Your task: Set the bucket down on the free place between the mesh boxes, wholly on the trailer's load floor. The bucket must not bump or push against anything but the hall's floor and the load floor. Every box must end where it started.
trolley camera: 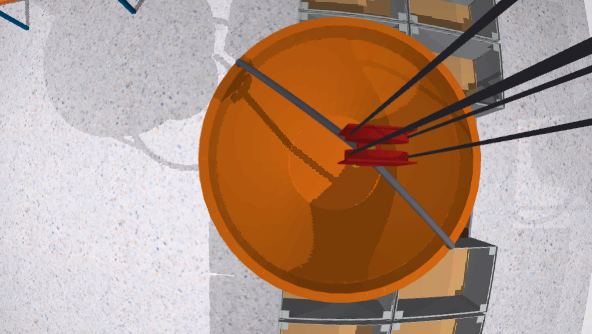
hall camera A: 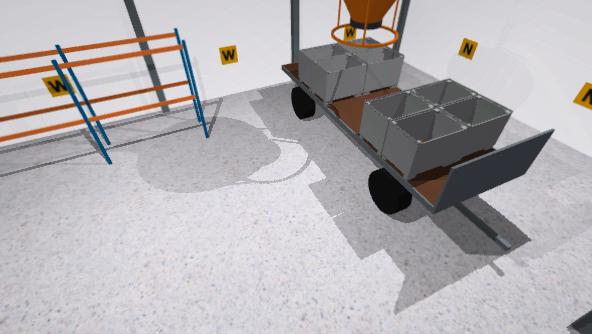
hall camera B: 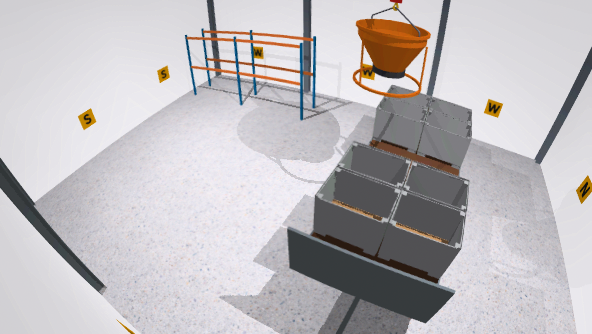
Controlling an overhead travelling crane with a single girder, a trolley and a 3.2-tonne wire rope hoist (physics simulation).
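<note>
The orange bucket (hall camera A: 370, 10) (hall camera B: 392, 47) (trolley camera: 260, 165) hangs about upright from my hook (hall camera B: 395, 7) (trolley camera: 377, 146) by its bail, high above the trailer. In the trolley camera view it hides nearly all of the free place and parts of the boxes on both sides. The near mesh boxes (hall camera A: 440, 150) (hall camera B: 350, 232) (trolley camera: 480, 280) and far mesh boxes (hall camera A: 345, 82) (hall camera B: 445, 140) (trolley camera: 487, 75) stand apart. The brown load floor (hall camera A: 350, 112) (hall camera B: 415, 157) shows between them. The bucket's foot ring is above box-top height and apart from the boxes.
The trailer's grey end board (hall camera A: 495, 167) (hall camera B: 365, 275) stands upright beyond the near boxes. A rack with blue posts (hall camera A: 81, 110) (hall camera B: 301, 80) and orange beams stands to the left. Grey columns (hall camera A: 295, 30) (hall camera B: 307, 50) stand along the wall.
</note>
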